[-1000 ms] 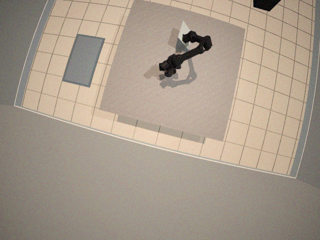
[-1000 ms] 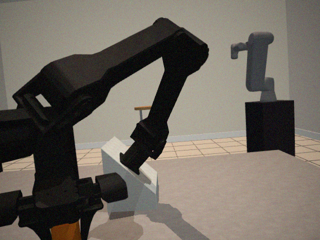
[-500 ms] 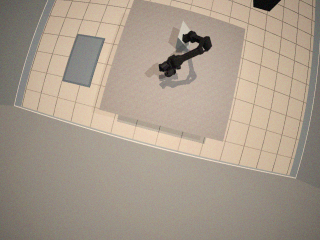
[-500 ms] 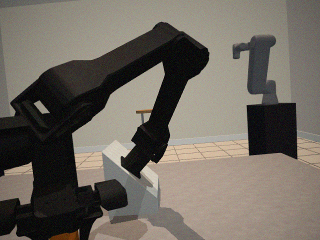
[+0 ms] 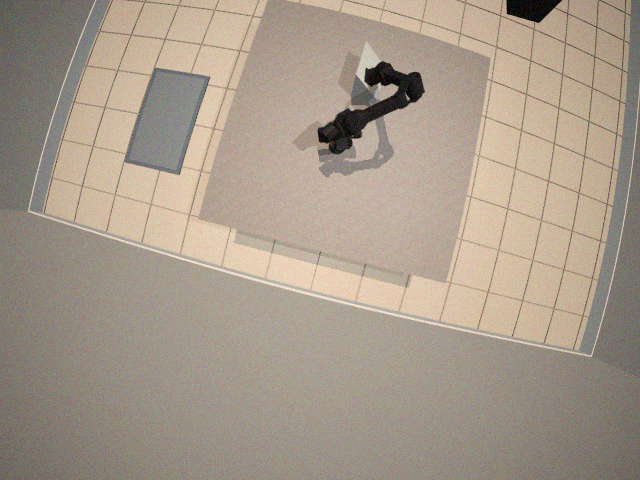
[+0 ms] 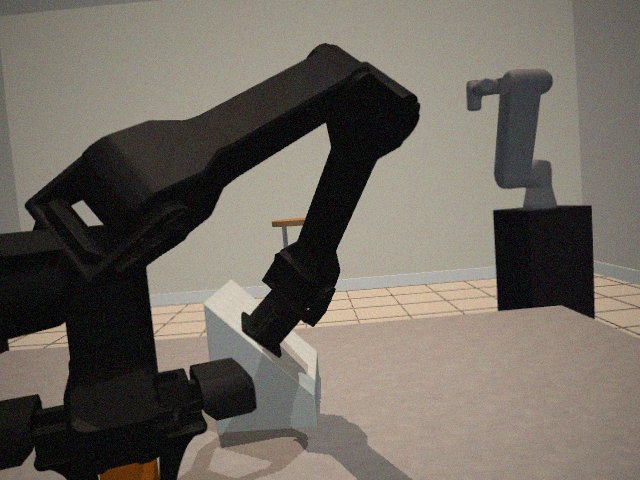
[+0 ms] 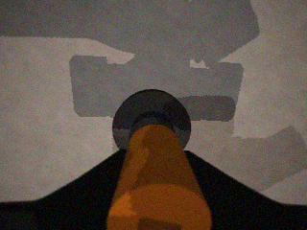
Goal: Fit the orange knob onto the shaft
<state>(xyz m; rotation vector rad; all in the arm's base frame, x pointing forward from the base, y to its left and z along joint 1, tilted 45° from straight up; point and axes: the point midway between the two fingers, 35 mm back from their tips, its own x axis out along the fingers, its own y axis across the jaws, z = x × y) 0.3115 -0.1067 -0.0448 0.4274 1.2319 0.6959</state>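
Now: the orange knob 2 cm above my gripper tip. From my gripper tip the other things lie so: dark round pedestal: 4 cm below.
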